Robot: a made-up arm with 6 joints. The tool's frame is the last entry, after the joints.
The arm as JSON. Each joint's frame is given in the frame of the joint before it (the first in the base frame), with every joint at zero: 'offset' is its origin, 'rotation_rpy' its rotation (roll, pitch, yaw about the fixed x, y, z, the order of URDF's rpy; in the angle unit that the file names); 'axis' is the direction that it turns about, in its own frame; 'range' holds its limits. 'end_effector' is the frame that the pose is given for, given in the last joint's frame.
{
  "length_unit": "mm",
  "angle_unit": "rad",
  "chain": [
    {
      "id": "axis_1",
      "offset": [
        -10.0,
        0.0,
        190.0
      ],
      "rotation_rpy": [
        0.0,
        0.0,
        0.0
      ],
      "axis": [
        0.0,
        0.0,
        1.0
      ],
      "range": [
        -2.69,
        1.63
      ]
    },
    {
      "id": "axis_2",
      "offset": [
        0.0,
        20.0,
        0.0
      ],
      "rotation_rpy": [
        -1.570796,
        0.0,
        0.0
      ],
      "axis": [
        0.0,
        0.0,
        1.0
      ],
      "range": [
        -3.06,
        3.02
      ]
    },
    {
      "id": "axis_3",
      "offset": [
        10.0,
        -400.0,
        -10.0
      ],
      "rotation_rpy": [
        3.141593,
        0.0,
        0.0
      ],
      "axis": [
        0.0,
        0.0,
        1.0
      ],
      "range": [
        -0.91,
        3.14
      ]
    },
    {
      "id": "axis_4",
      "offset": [
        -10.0,
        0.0,
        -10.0
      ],
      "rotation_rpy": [
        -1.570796,
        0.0,
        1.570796
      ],
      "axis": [
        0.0,
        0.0,
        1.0
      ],
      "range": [
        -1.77,
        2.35
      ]
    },
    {
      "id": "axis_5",
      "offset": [
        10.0,
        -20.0,
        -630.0
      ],
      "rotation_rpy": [
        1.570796,
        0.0,
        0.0
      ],
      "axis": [
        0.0,
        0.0,
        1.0
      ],
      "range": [
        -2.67,
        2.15
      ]
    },
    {
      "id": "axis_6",
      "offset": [
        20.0,
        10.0,
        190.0
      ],
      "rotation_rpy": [
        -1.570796,
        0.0,
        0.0
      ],
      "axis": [
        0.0,
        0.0,
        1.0
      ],
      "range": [
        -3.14,
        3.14
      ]
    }
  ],
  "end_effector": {
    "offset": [
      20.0,
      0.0,
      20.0
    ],
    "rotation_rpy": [
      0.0,
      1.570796,
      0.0
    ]
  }
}
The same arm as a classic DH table. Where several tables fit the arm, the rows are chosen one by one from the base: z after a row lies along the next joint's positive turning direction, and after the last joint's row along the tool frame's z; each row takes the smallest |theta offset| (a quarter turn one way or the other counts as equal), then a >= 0, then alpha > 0; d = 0 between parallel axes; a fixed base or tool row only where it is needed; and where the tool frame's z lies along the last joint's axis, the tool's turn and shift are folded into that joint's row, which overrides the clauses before.
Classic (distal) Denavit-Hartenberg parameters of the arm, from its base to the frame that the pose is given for. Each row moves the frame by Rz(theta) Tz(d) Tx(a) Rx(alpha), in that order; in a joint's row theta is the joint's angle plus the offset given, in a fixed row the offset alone. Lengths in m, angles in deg.
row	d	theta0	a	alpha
base (fixed)	0	0	-0.01	0
axis_1	0.19	0	0	-90
axis_2	0	-88.57	0.4001	180
axis_3	-0.02	1.43	0	-90
axis_4	-0.62	0	0.01	90
axis_5	0.21	0	0.02	-90
axis_6	0.03	90	0	90
tool (fixed)	0.02	-90	0	0
Joint limits (deg, base to tool): -154.13..93.39 -175.33..173.03 -52.14..179.91 -101.41..134.65 -152.98..123.19 -179.91..179.91

